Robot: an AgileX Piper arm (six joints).
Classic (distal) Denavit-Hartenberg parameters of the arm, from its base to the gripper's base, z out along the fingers. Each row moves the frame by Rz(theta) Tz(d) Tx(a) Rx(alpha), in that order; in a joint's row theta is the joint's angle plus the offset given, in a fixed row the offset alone. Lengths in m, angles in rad.
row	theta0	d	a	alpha
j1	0	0.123	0	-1.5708
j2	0.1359	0	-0.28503	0
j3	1.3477	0	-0.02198	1.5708
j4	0	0.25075	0	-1.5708
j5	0	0	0	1.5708
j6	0	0.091	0	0
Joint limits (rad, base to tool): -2.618..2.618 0..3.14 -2.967..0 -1.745..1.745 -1.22..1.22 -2.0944..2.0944
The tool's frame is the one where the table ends.
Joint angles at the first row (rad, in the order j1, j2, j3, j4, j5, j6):
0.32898 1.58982 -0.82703 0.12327 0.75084 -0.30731
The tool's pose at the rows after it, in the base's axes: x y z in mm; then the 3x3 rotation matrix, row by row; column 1 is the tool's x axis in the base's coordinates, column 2 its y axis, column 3 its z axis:
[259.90, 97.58, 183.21], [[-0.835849, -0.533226, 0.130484], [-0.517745, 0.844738, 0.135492], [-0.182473, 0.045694, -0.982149]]
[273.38, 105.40, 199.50], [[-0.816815, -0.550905, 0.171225], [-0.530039, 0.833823, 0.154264], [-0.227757, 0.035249, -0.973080]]
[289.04, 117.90, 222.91], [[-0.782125, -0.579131, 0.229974], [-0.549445, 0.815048, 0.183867], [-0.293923, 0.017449, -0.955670]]
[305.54, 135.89, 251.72], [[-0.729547, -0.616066, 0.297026], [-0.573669, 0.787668, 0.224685], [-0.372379, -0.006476, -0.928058]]
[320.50, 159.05, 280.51], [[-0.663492, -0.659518, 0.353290], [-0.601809, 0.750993, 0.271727], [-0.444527, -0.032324, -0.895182]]
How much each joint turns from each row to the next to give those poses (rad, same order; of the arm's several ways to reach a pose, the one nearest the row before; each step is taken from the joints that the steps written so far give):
0.00209 0.01287 -0.05161 0.00033 0.01807 -0.00226
0.00951 0.00819 -0.08055 0.00032 0.02583 -0.00711
0.02024 0.01017 -0.10781 0.00034 0.02798 -0.00934
0.03213 0.02065 -0.13565 0.00070 0.02967 -0.01091
0.04299 0.03844 -0.15321 0.00086 0.03289 -0.01285

